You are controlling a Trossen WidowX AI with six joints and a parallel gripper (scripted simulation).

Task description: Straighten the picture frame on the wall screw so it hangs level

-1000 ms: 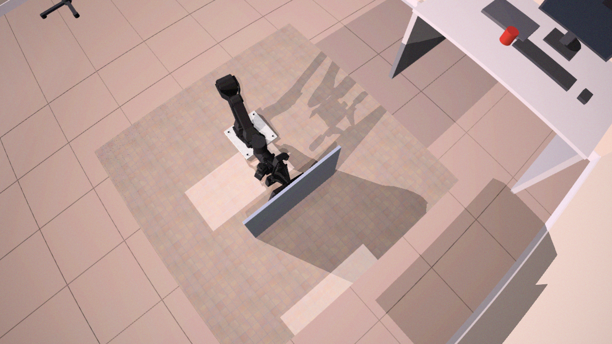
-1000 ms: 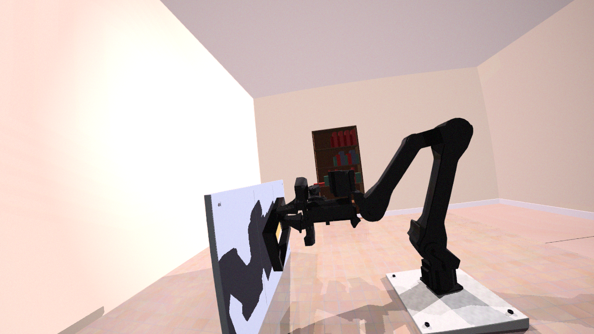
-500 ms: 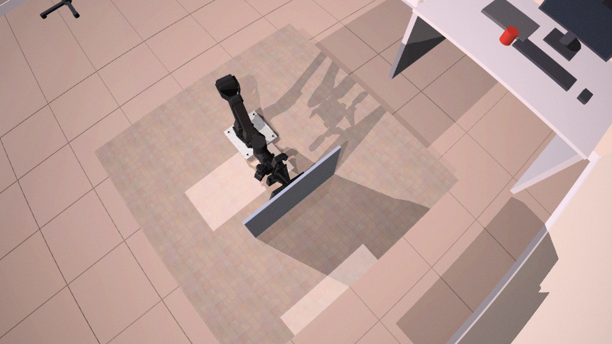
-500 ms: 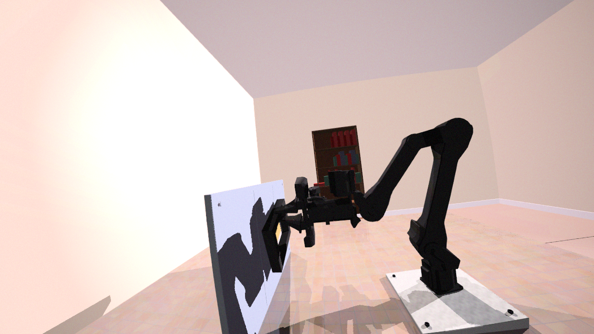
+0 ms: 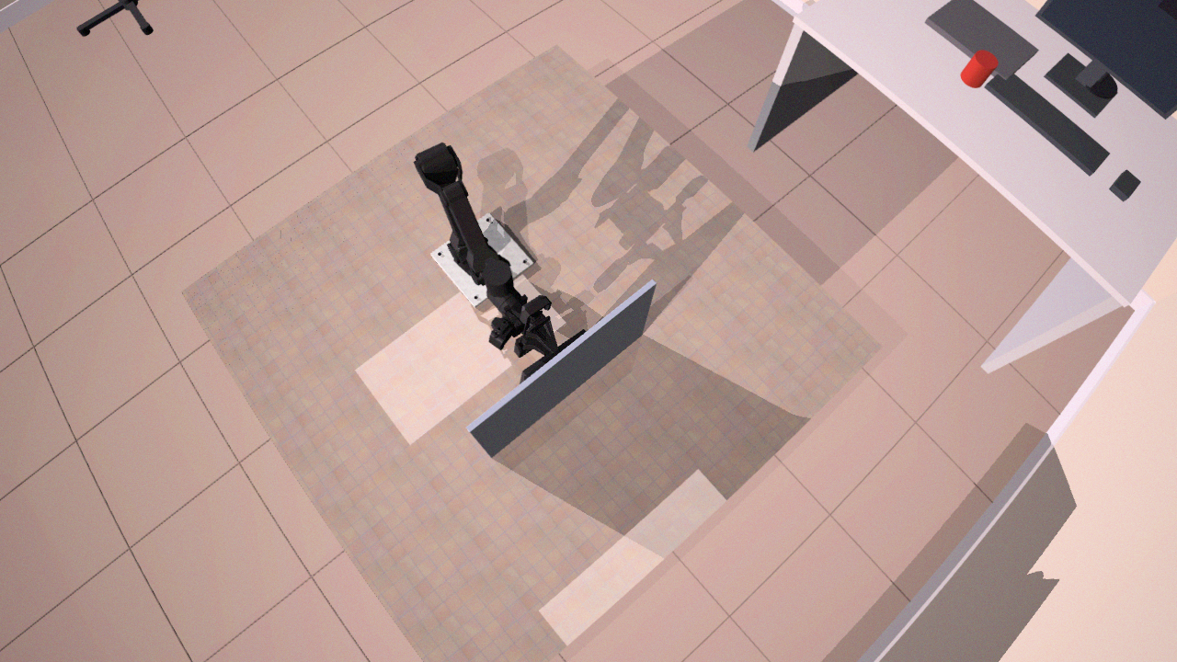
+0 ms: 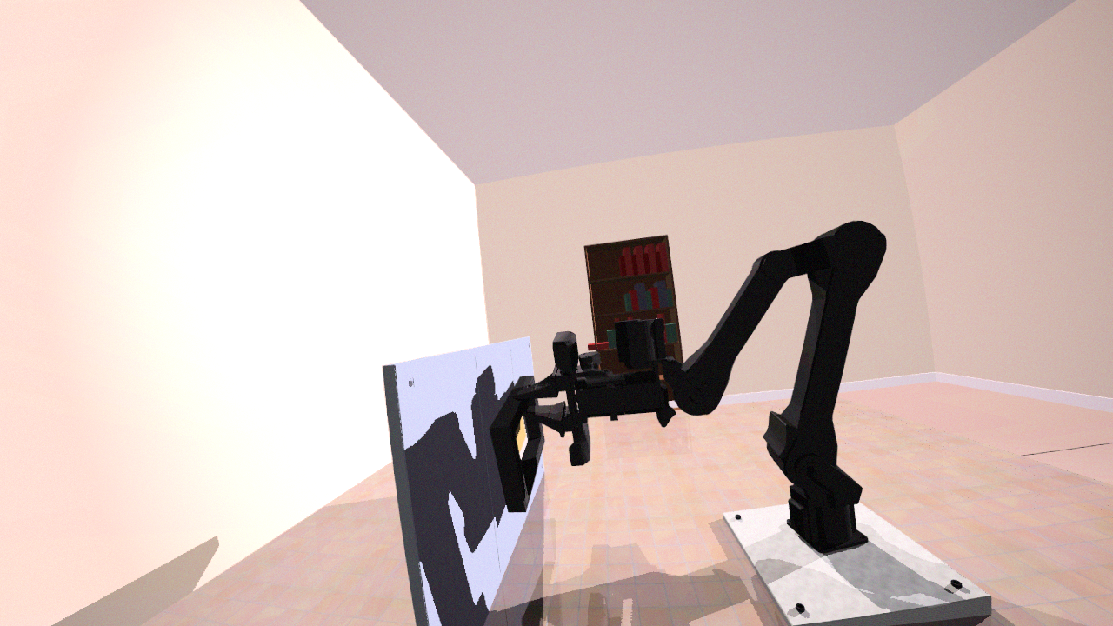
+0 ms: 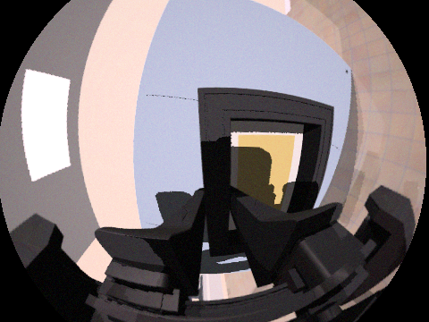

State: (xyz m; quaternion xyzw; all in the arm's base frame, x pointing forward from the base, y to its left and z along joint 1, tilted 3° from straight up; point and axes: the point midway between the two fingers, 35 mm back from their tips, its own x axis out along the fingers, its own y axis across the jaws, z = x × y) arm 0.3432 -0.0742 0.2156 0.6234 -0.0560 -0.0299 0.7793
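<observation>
My gripper tip is now 50 mm above the picture frame and 10 mm to the left of it. The rest, counted from my gripper tip: wall panel 60 mm below, 20 mm ahead.
</observation>
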